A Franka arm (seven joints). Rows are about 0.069 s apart.
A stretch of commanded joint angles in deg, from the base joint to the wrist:
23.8 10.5 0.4 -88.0 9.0 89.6 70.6
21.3 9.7 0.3 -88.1 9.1 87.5 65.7
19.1 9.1 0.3 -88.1 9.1 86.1 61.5
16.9 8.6 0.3 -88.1 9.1 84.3 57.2
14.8 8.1 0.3 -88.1 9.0 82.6 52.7
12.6 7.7 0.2 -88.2 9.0 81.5 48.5
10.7 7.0 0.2 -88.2 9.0 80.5 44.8
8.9 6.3 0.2 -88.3 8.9 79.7 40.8
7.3 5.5 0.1 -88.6 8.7 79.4 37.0
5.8 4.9 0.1 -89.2 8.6 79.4 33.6
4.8 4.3 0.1 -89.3 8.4 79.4 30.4
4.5 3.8 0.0 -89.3 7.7 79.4 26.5
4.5 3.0 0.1 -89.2 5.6 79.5 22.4
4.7 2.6 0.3 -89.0 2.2 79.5 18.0
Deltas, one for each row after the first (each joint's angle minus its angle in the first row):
-2.5 -0.8 -0.1 -0.1 0.1 -2.1 -4.9
-4.7 -1.4 -0.1 -0.1 0.1 -3.5 -9.1
-6.9 -1.9 -0.1 -0.1 0.1 -5.3 -13.4
-9.0 -2.4 -0.1 -0.1 0.0 -7.0 -17.9
-11.2 -2.8 -0.2 -0.2 0.0 -8.1 -22.1
-13.1 -3.5 -0.2 -0.2 0.0 -9.1 -25.8
-14.9 -4.2 -0.2 -0.3 -0.1 -9.9 -29.8
-16.5 -5.0 -0.3 -0.6 -0.3 -10.2 -33.6
-18.0 -5.6 -0.3 -1.2 -0.4 -10.2 -37.0
-19.0 -6.2 -0.3 -1.3 -0.6 -10.2 -40.2
-19.3 -6.7 -0.4 -1.3 -1.3 -10.2 -44.1
-19.3 -7.5 -0.3 -1.2 -3.4 -10.1 -48.2
-19.1 -7.9 -0.1 -1.0 -6.8 -10.1 -52.6

